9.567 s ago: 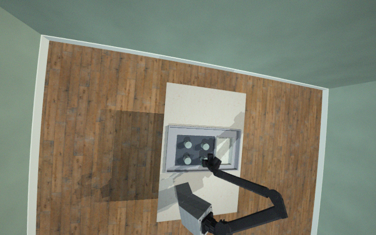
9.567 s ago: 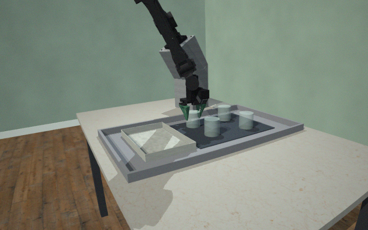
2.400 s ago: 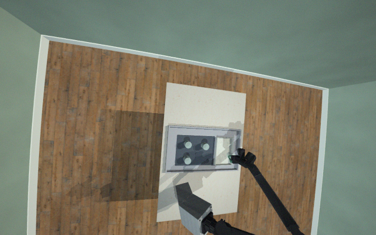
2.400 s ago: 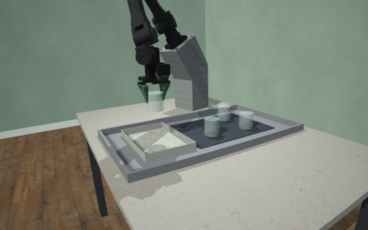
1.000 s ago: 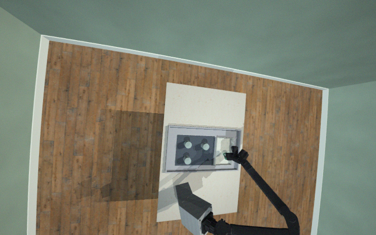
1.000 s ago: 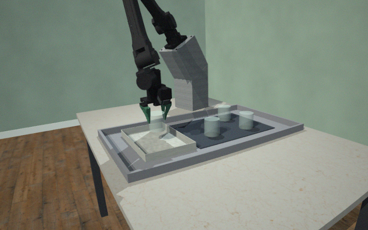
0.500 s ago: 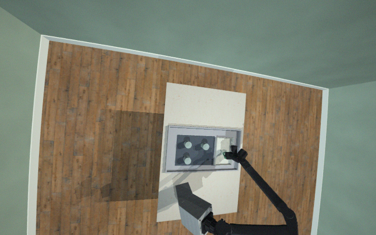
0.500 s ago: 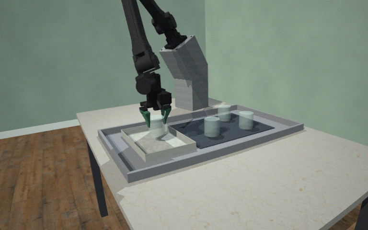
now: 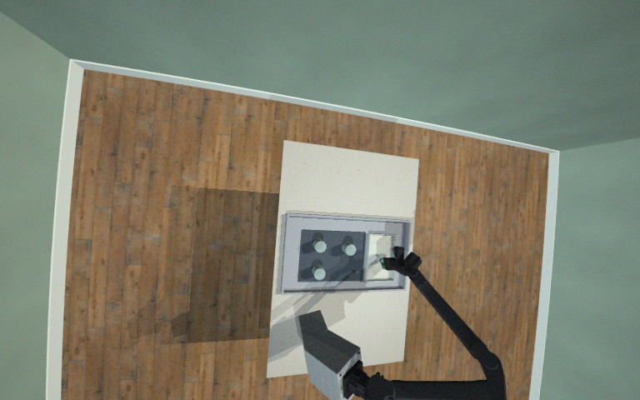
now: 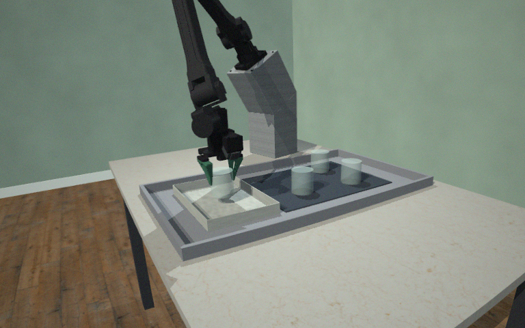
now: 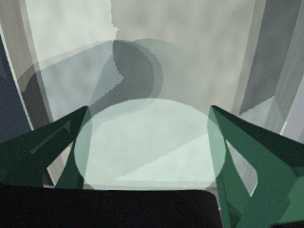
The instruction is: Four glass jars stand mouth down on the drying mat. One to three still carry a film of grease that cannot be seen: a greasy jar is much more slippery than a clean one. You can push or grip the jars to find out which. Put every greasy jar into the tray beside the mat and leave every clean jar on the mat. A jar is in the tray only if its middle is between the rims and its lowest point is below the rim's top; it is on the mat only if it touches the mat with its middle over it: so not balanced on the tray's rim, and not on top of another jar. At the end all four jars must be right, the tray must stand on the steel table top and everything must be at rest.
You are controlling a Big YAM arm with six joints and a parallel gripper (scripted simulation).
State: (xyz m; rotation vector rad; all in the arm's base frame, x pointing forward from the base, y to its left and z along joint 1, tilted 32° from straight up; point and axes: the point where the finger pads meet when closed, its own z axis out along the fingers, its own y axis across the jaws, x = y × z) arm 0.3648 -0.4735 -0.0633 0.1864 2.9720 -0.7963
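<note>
The pale tray is 6 cm below my hand. The rest, counted from my hand: dark drying mat (5 cm ahead, 31 cm to the left, 7 cm below).
</note>
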